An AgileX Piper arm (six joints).
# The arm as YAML. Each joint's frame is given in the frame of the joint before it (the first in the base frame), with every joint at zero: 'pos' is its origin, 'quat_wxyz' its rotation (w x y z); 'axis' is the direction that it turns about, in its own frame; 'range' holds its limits. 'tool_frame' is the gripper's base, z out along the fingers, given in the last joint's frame.
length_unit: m
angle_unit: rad
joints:
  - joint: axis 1
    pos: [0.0, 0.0, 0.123]
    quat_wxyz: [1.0, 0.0, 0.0, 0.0]
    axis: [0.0, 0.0, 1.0]
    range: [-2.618, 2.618]
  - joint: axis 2
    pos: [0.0, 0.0, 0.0]
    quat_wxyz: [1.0, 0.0, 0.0, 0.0]
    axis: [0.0, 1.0, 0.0]
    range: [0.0, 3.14]
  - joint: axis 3
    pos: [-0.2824, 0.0, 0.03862]
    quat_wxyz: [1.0, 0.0, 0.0, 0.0]
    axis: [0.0, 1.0, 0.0]
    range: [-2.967, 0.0]
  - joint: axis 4
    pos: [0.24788, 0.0, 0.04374]
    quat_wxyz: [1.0, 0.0, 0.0, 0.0]
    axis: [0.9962, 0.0, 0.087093]
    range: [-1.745, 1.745]
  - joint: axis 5
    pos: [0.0, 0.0, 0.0]
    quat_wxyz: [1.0, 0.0, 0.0, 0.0]
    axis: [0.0, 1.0, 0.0]
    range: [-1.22, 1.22]
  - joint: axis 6
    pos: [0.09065, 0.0, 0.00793]
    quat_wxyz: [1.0, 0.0, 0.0, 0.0]
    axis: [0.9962, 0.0, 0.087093]
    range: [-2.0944, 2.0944]
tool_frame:
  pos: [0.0, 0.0, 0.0]
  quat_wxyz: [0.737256, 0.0, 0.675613, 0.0]
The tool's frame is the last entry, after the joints.
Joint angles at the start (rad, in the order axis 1, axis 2, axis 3, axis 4, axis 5, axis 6):
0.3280 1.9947 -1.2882 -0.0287 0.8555 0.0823
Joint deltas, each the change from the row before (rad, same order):
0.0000 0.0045 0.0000 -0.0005 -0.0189 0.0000
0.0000 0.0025 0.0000 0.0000 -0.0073 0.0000
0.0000 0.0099 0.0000 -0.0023 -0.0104 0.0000
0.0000 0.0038 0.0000 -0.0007 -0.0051 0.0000
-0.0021 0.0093 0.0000 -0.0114 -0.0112 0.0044
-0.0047 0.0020 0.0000 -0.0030 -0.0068 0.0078
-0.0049 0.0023 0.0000 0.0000 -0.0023 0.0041
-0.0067 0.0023 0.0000 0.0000 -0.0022 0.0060
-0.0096 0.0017 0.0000 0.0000 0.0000 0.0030
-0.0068 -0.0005 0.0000 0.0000 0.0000 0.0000
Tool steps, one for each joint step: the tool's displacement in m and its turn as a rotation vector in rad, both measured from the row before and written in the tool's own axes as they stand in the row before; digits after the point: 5 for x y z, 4 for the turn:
-0.00165 0.00014 0.00169 -0.0009 -0.0144 -0.0004
-0.00061 0.00007 0.00095 -0.0004 -0.0048 -0.0001
-0.00071 -0.00001 0.00376 0.0014 -0.0006 -0.0018
-0.00036 0.00002 0.00144 0.0003 -0.0013 -0.0006
-0.00083 -0.00140 0.00355 0.0081 -0.0025 -0.0016
-0.00065 -0.00192 0.00081 0.0022 -0.0049 0.0103
-0.00022 -0.00183 0.00094 0.0005 0.0001 0.0089
-0.00025 -0.00252 0.00096 0.0008 0.0003 0.0126
-0.00015 -0.00366 0.00076 0.0013 0.0019 0.0125
-0.00018 -0.00261 -0.00011 0.0008 -0.0003 0.0068

